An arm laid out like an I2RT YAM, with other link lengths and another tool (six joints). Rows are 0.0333 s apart.
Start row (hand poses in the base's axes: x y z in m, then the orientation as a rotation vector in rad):
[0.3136, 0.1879, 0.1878, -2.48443, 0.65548, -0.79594]
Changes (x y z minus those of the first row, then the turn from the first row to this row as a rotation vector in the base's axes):
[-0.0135, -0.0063, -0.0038, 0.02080, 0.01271, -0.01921]
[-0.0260, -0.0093, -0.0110, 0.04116, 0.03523, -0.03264]
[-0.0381, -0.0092, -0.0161, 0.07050, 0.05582, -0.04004]
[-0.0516, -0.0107, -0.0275, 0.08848, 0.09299, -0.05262]
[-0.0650, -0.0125, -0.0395, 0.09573, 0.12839, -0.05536]
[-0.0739, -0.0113, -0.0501, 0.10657, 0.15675, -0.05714]
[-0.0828, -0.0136, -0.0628, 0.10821, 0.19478, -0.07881]
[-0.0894, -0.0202, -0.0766, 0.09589, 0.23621, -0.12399]
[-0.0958, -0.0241, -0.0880, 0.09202, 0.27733, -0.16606]
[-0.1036, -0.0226, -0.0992, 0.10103, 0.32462, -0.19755]
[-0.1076, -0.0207, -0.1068, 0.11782, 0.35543, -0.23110]
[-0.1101, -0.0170, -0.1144, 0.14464, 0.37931, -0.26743]
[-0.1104, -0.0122, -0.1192, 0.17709, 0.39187, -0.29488]
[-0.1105, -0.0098, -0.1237, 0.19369, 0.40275, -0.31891]
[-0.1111, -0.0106, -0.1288, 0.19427, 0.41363, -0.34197]
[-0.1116, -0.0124, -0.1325, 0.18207, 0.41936, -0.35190]
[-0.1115, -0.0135, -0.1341, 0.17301, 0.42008, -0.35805]
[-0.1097, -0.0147, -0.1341, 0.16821, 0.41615, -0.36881]
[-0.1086, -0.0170, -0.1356, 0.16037, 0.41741, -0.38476]
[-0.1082, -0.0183, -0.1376, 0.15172, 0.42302, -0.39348]
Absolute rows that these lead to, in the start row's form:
[0.3001, 0.1816, 0.1840, -2.46989, 0.68963, -0.77711]
[0.2876, 0.1786, 0.1768, -2.46145, 0.71935, -0.74465]
[0.2755, 0.1787, 0.1717, -2.44424, 0.74226, -0.70784]
[0.2620, 0.1772, 0.1603, -2.44435, 0.77471, -0.65873]
[0.2486, 0.1754, 0.1483, -2.45432, 0.79157, -0.61340]
[0.2397, 0.1766, 0.1377, -2.45715, 0.80538, -0.57437]
[0.2308, 0.1743, 0.1250, -2.46891, 0.84598, -0.53436]
[0.2242, 0.1677, 0.1112, -2.48974, 0.91561, -0.50371]
[0.2178, 0.1638, 0.0998, -2.50131, 0.98294, -0.46748]
[0.2100, 0.1653, 0.0886, -2.50365, 1.04045, -0.41333]
[0.2060, 0.1672, 0.0810, -2.49011, 1.09598, -0.37685]
[0.2035, 0.1709, 0.0734, -2.46225, 1.15341, -0.34543]
[0.2032, 0.1757, 0.0686, -2.42655, 1.19552, -0.32333]
[0.2031, 0.1781, 0.0641, -2.40635, 1.23086, -0.30917]
[0.2025, 0.1773, 0.0590, -2.40180, 1.26367, -0.30148]
[0.2020, 0.1755, 0.0553, -2.41234, 1.27739, -0.30212]
[0.2021, 0.1744, 0.0537, -2.41942, 1.28494, -0.30679]
[0.2039, 0.1732, 0.0537, -2.41918, 1.29720, -0.31693]
[0.2050, 0.1709, 0.0522, -2.42170, 1.31762, -0.32312]
[0.2054, 0.1696, 0.0502, -2.42891, 1.33016, -0.32201]

